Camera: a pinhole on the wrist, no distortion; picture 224 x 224 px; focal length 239.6 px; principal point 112.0 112.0 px. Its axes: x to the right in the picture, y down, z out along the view. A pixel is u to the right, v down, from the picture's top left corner.
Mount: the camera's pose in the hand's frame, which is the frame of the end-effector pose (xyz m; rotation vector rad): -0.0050 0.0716 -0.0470 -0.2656 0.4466 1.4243
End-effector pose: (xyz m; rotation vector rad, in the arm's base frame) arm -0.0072 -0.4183 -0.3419 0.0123 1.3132 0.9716
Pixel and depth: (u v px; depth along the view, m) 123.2 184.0 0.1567
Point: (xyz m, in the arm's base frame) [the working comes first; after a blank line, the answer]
In the camera's frame: 0.0073 0.0471 0.1567

-0.0201 -0.2937 -0.2106
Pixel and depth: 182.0 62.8 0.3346
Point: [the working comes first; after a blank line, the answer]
In the camera's frame: 0.0978 -0.0687 0.3346

-0.0260 -0.0633 -0.2205
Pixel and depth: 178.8 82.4 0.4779
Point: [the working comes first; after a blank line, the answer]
In the camera's frame: 0.1332 -0.0590 0.4779

0.0077 0.0604 -0.1467
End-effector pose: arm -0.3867 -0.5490 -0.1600 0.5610 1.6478 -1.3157
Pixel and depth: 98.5 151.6 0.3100
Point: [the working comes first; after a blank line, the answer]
In the camera's frame: -0.0175 0.0512 0.3100

-0.1313 -0.7055 -0.2487
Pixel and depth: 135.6 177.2 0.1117
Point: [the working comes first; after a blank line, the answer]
In the camera's frame: 0.0110 0.0304 0.1117

-0.2519 -0.5484 -0.2120
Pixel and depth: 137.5 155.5 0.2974
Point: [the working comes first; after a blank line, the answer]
In the camera's frame: 0.0317 0.0540 0.2974

-0.1127 -0.6623 -0.2678
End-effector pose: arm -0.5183 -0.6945 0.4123 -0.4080 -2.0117 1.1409
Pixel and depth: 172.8 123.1 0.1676
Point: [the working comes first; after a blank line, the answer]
In the camera's frame: 0.0425 0.0078 0.1676

-0.6075 -0.6344 0.2411
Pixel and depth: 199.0 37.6 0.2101
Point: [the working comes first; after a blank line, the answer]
In the camera's frame: 0.0763 -0.0652 0.2101

-0.6759 -0.5744 0.2418
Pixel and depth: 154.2 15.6 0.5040
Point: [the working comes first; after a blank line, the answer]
In the camera's frame: 0.0888 -0.2028 0.5040

-0.9863 -0.5444 0.1512
